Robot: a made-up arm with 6 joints.
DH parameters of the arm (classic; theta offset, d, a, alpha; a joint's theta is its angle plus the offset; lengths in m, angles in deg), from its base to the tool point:
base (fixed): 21.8 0 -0.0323 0
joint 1: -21.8 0.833 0.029 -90
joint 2: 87.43 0 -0.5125 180
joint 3: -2.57 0 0.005 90
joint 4: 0 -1.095 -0.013 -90
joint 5: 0 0.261 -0.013 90
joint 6: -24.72 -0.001 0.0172 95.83
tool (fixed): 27.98 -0.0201 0 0
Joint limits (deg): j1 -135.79..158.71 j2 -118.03..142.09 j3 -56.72..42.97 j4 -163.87..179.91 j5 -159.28..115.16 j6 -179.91..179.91
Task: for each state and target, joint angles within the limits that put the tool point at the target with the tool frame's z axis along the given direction. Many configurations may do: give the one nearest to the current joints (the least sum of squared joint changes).
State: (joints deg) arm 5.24 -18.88 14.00 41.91 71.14 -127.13
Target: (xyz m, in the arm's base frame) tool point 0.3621 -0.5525 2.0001 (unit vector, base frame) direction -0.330 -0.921 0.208
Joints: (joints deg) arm -32.62 -21.58 17.19 4.41 61.42 -172.05
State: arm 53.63 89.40 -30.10 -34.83 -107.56 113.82
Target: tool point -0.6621 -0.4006 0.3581 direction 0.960 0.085 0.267
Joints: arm 15.90 132.51 -30.41 -44.49 -104.16 121.26
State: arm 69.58 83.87 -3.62 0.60 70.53 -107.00
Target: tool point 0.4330 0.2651 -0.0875 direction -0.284 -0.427 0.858
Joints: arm 52.89 71.46 -11.95 -35.51 115.16 -80.65
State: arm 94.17 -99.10 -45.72 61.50 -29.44 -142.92
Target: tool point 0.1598 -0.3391 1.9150 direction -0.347 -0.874 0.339
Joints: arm 112.37 -90.78 -17.99 73.15 -1.51 -97.13
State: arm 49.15 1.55 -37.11 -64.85 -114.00 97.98
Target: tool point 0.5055 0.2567 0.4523 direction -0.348 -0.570 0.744
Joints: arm 34.45 -23.84 -56.72 -73.41 -116.64 102.90
